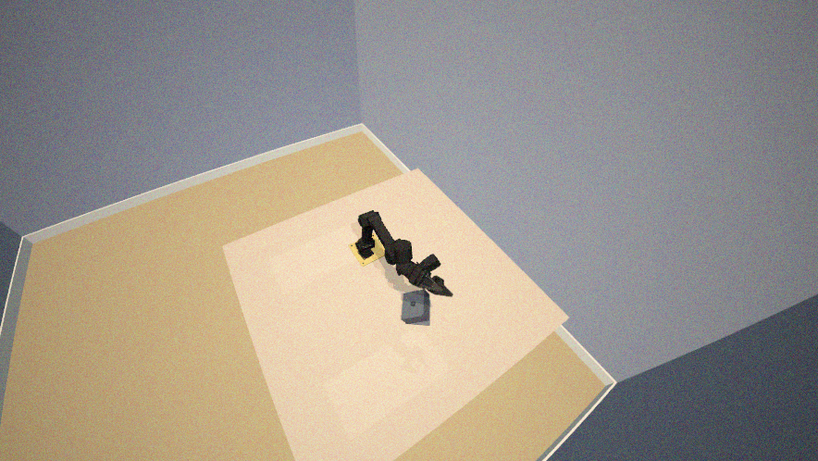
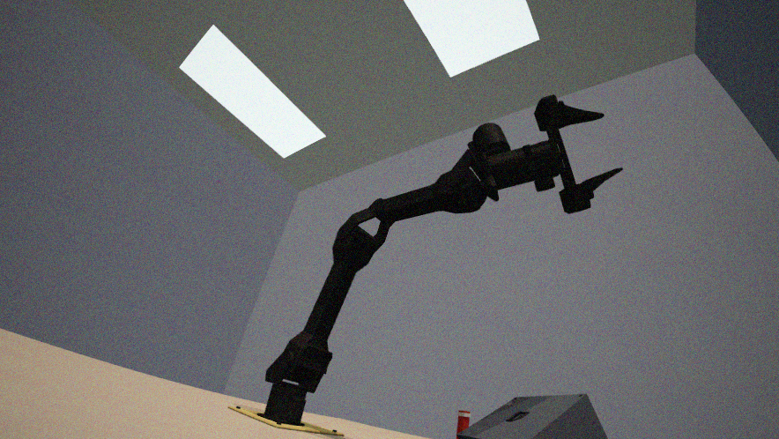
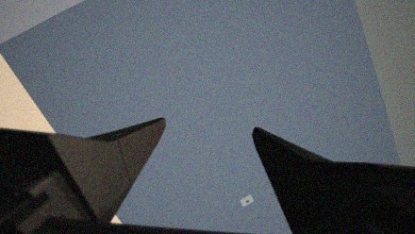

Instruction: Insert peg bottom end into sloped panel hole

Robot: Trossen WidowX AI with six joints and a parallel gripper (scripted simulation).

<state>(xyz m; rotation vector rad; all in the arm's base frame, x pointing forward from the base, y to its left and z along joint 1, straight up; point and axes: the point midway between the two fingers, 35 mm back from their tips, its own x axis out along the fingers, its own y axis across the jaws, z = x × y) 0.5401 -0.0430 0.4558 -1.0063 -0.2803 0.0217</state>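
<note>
Right now the red square peg is 410 mm below my gripper tip, 280 mm behind it and 150 mm to the left of it. The rest, counted from my gripper tip: grey sloped panel 420 mm below, 160 mm behind, 40 mm to the left.
</note>
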